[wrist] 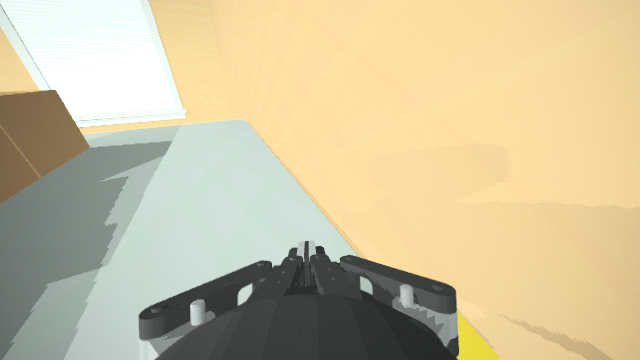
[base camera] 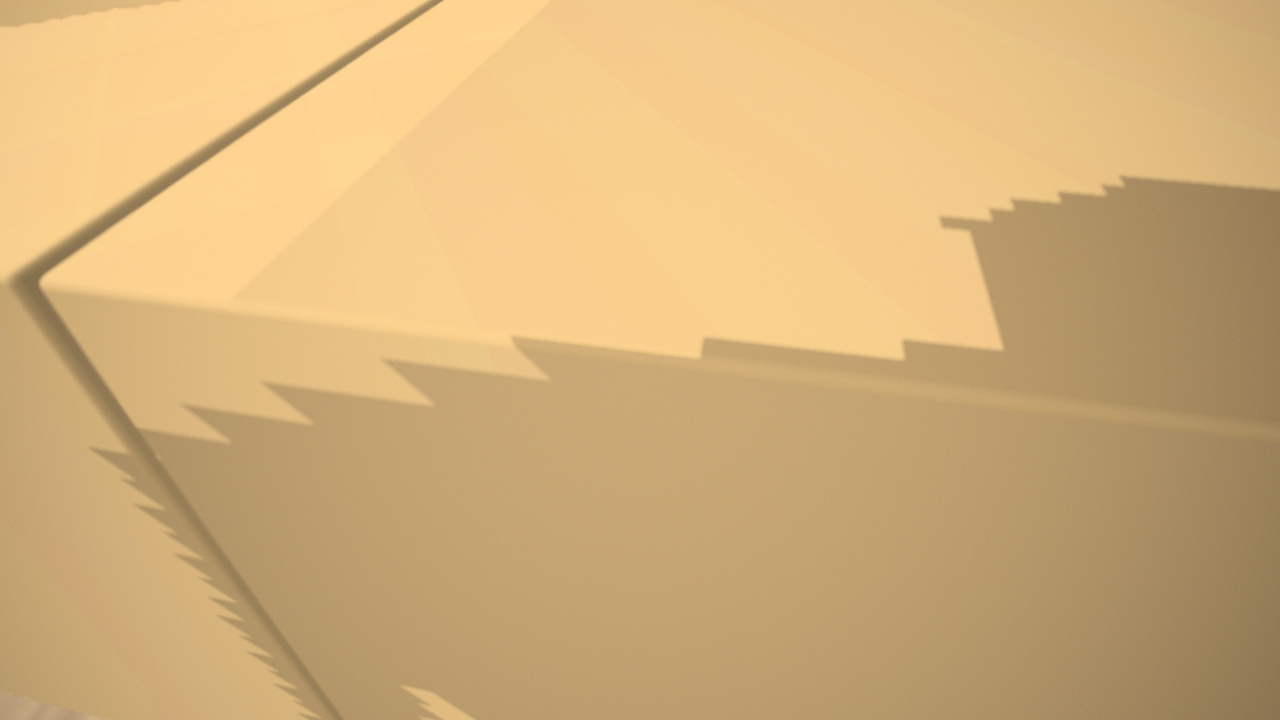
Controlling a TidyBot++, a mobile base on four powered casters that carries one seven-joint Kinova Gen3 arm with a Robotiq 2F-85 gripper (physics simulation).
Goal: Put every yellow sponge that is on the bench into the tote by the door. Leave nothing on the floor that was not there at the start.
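Frame: origin at the arm's base, x ahead, y left, z up, level; millimetres.
Seen in the pictures: gripper, fingertip midpoint: (wrist: 307, 252).
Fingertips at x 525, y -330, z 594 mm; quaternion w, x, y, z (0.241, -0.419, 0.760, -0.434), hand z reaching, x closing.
Offsets run from my fingertips to a thing's top centre. "spot": to the spot under its first point. Level surfaces: height alone.
My gripper (wrist: 307, 252) is shut and empty in the wrist view, with its fingertips together over the pale grey-green bench top {dz -77 mm} (wrist: 215, 190). A yellow sponge {dx -82, dy -30, dz -32 mm} (wrist: 475, 342) shows in part at the bottom right of the wrist view, beside the right finger linkage and close to the wall; most of it is hidden behind the gripper or cut off by the frame. The tote does not show in either view. The gripper does not show in the base camera view.
An orange-tan wall (wrist: 450, 100) runs along the right of the bench. A brown box-like block {spot: dx +726, dy +343, dz +13 mm} (wrist: 45, 130) stands at the left, and a bright window with blinds (wrist: 105, 60) is behind. A large tan panelled surface (base camera: 671, 537) fills most of the base camera view at close range.
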